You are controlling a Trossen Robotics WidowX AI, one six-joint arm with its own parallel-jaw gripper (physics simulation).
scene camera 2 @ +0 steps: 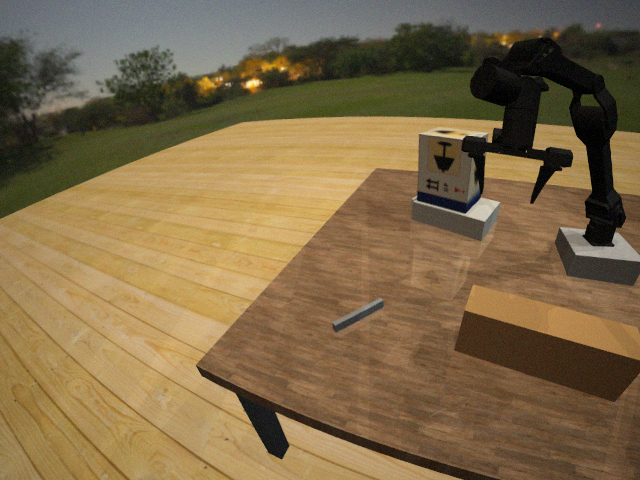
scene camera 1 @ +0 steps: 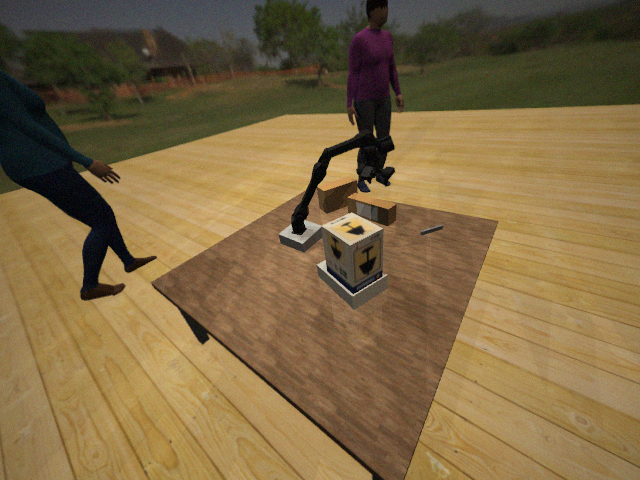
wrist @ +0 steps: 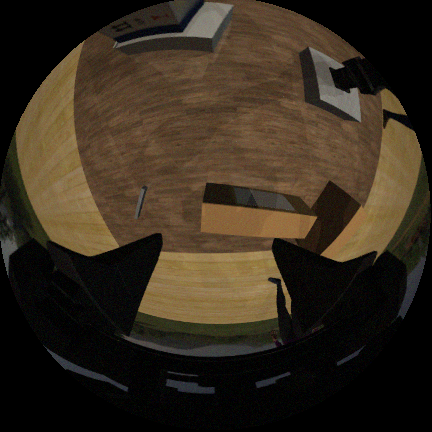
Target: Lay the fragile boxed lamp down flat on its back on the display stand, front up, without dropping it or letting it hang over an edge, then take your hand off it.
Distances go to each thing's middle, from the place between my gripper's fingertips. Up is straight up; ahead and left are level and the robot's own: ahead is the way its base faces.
Right now my hand is 440 mm to the left of the display stand (scene camera 2: 468, 227), 230 mm above it and 20 mm short of it.
